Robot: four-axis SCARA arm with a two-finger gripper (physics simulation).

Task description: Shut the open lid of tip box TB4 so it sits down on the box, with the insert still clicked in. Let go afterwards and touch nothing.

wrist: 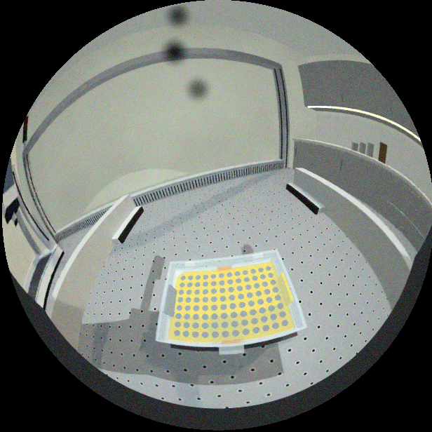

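Note:
The tip box (295, 306) stands on the perforated deck, low in the wrist view, below and in front of the fingers. The yellow insert (229, 300) with its rows of round holes lies inside, seen washed out through the clear, pale blue lid (162, 324). The lid spans the box top, with a small tab (231, 349) at its near edge and dark strips beneath that edge. I cannot tell whether the lid is fully seated; no TB4 label is readable. My gripper (211, 186) is open wide and empty, with its fingers apart from the box.
The perforated deck (345, 320) runs under the box and carries the gripper's shadow. A slotted strip (210, 181) runs along its far edge, below a large framed pane (165, 115). Grey cabinets (345, 85) are on the right, with small blocks near them.

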